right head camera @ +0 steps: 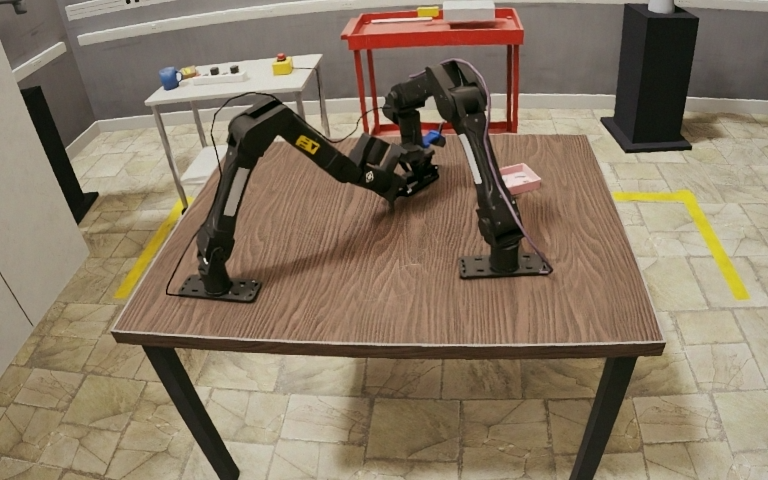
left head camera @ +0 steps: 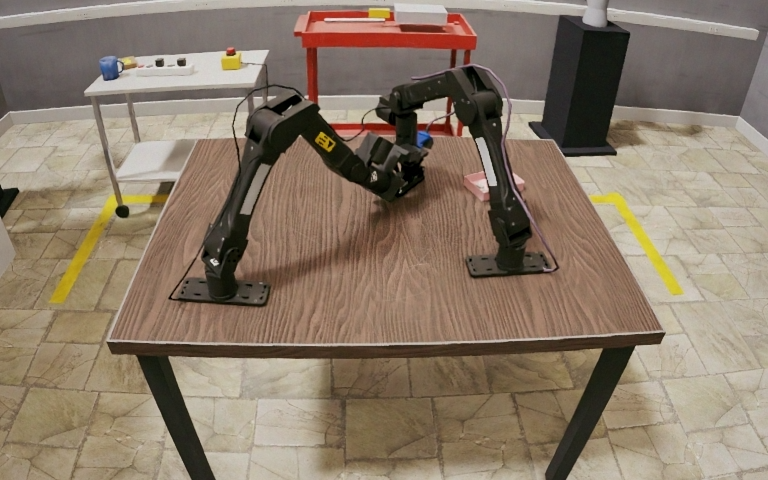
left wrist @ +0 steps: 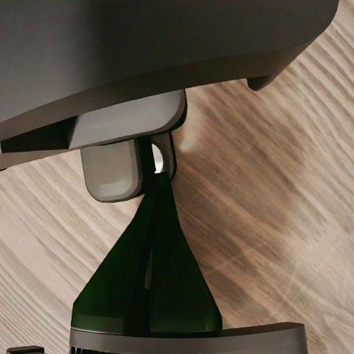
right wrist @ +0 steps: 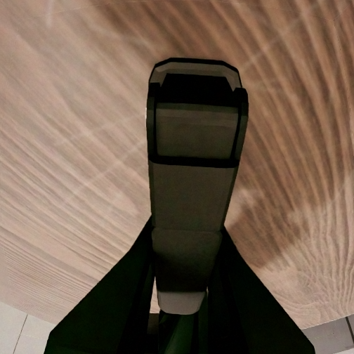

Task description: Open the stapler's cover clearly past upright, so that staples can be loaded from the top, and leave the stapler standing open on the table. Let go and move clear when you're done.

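Where they show: left gripper, fingertip midpoint: (right head camera: 407,191) (left head camera: 398,191); right gripper, fingertip midpoint: (right head camera: 417,180) (left head camera: 405,181); left arm's base, origin of the base link: (right head camera: 219,290) (left head camera: 223,293); right arm's base, origin of the base link: (right head camera: 503,267) (left head camera: 508,265).
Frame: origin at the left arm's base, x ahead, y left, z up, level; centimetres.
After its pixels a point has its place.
Note:
The dark grey stapler (left wrist: 112,172) (right wrist: 192,195) shows lengthwise in the right wrist view, with its cover lying along the body; I see no raised cover there. My right gripper (right wrist: 185,218) is shut on the stapler, one finger on each side. My left gripper (left wrist: 162,177) is shut and empty. In the left wrist view its tips overlap the rounded grey end pieces of the stapler; whether they touch I cannot tell. In both head views the two grippers meet behind the table's middle, and the stapler is hard to make out against them.
A pink tray (left head camera: 477,185) (right head camera: 522,178) with small things in it stands on the wooden table (left head camera: 362,294) @(y -30.3, x 2.1, z 0.0 cm) (right head camera: 362,300) @(y -34.3, x 0.4, z 0.0 cm), beyond the right arm. A blue part (left head camera: 423,138) (right head camera: 433,138) shows beside the right wrist. A red cart (left head camera: 385,39) (right head camera: 436,37) stands behind the table.

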